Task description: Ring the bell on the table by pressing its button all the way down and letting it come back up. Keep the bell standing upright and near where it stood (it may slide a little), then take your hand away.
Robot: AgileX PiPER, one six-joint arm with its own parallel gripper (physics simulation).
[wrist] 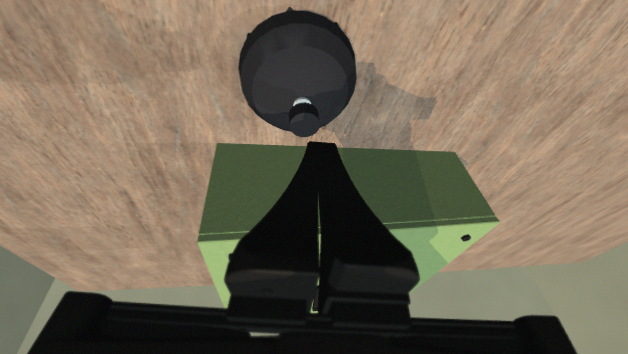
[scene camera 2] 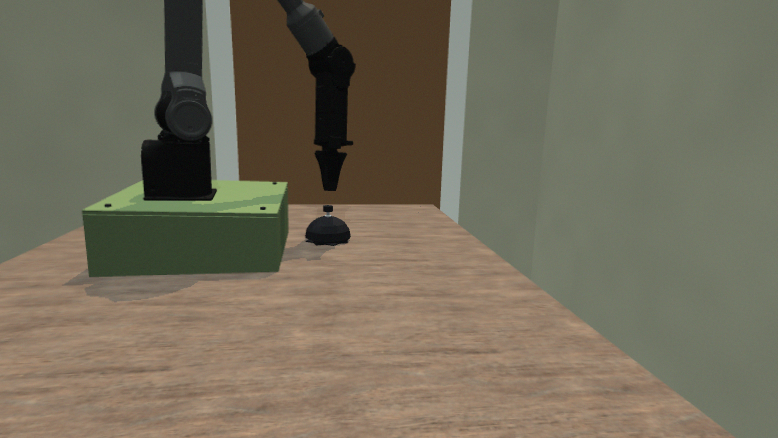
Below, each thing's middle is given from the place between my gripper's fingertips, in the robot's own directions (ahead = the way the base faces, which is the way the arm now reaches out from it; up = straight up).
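Labels:
The black button (wrist: 304, 121) has my gripper 40 mm above it at the moment, with the gripper also 10 mm to the right of the button. There is a black dome bell (scene camera 2: 327, 230) as well, and measured from my hand that bell is 10 mm to the left and 60 mm below.

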